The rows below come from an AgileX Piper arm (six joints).
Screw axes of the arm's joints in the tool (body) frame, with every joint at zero. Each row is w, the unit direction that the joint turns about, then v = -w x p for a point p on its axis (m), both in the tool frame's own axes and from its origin. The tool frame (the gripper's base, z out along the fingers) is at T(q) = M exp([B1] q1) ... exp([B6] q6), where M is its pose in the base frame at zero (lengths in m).
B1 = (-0.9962, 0, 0.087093, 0, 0.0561, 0)
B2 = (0, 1, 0, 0.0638, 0, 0.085)
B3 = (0, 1, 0, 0.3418, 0, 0.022)
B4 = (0, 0, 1, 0, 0, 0)
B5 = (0, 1, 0, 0.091, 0, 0)
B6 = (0, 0, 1, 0, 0, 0)
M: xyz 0.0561 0 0.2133 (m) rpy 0 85.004 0 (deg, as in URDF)
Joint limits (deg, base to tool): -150..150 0..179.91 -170..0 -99.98..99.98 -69.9..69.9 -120..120
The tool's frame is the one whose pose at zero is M.
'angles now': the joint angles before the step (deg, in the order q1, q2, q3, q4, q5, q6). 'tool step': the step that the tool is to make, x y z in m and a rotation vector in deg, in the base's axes. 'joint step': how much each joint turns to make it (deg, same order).
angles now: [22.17 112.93 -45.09 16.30 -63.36 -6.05]
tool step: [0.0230 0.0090 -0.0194 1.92 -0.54 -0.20]
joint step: [-0.01 6.75 -5.94 -0.01 -1.58 2.04]
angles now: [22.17 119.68 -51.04 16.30 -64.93 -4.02]
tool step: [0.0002 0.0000 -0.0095 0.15 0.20 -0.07]
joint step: [0.01 1.73 0.00 -0.11 -1.49 0.66]
